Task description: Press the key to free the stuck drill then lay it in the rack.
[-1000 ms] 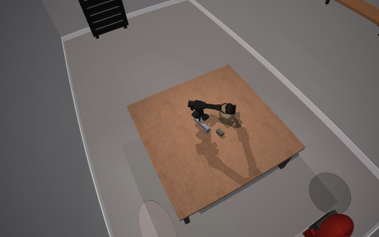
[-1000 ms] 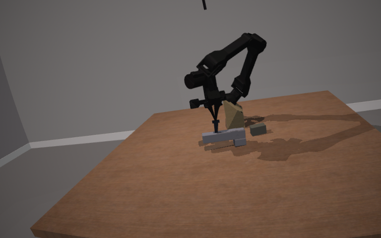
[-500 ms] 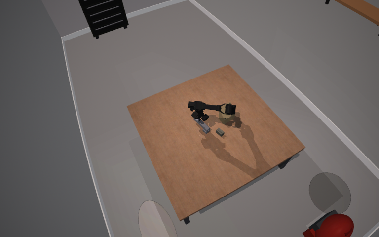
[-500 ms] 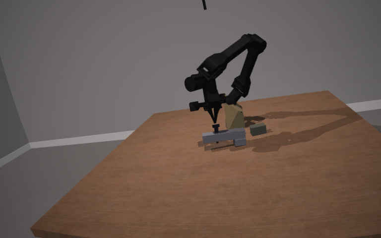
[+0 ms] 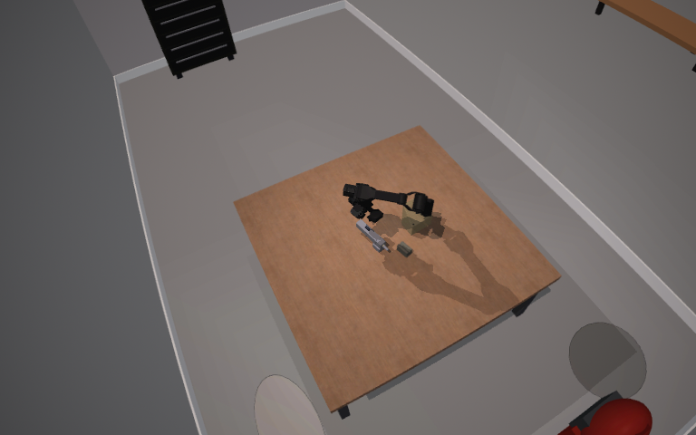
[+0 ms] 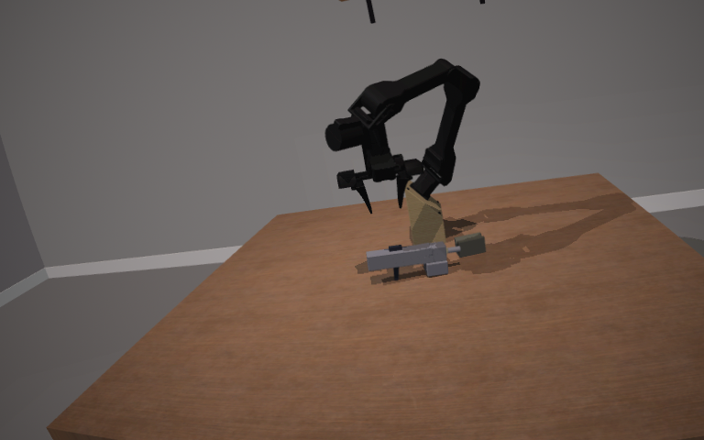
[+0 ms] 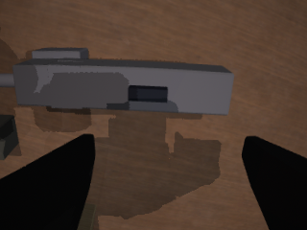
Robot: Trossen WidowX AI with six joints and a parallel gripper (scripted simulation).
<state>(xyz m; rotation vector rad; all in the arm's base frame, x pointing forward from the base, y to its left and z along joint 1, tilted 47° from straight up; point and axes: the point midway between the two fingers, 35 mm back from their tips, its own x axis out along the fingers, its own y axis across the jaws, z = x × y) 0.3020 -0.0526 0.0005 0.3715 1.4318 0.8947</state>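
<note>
The drill is 120 mm below my gripper tip, 90 mm to the left of it and 30 mm behind it. Round my gripper tip: dark olive rack: 170 mm to the left, 160 mm below, 140 mm behind; then dark key: 120 mm below, 10 mm behind; then grey housing block: 130 mm below, 30 mm to the left, 20 mm behind.
</note>
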